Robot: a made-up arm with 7 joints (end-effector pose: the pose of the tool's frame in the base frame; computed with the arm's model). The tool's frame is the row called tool. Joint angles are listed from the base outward.
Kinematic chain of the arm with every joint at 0, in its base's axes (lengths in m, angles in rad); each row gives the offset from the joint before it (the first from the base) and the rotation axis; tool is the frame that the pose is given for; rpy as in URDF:
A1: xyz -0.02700 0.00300 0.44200 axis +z
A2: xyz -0.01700 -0.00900 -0.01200 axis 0 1 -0.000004
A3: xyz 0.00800 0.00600 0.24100 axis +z
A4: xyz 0.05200 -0.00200 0.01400 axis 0 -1 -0.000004
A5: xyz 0.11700 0.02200 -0.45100 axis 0 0.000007 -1
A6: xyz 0.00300 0.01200 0.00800 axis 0 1 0.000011
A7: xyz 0.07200 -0.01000 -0.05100 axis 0 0.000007 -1
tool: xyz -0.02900 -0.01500 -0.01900 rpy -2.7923 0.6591 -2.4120
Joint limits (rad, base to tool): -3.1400..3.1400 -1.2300..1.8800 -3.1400..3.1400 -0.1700..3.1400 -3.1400..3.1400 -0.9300..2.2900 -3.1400..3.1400
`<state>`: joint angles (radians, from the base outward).
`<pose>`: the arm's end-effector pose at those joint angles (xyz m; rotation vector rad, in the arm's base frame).
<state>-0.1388 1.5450 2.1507 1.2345 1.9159 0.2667 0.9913</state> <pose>0.2154 0.4672 0.7389 -0.6096 -1.1833 -0.4705</pose>
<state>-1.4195 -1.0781 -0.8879 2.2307 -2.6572 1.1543 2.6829</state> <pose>-0.4338 0.4540 0.9842 0.2341 2.0933 1.7319</pose>
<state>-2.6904 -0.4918 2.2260 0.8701 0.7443 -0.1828 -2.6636</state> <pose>0.4647 -0.2898 0.3776 -2.7530 1.1751 -0.3720</pose>
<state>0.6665 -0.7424 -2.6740 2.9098 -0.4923 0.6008 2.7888</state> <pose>-0.4324 -0.4147 1.0379 1.4283 -1.6392 -0.5498</pose>
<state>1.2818 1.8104 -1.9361 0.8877 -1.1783 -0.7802 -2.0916</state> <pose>0.4941 -0.0293 0.4474 1.3736 0.8295 -0.4508</pose>
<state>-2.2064 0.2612 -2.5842 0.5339 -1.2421 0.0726 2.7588</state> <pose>-0.0914 0.4596 0.3782 -0.2961 1.9023 0.5677</pose>
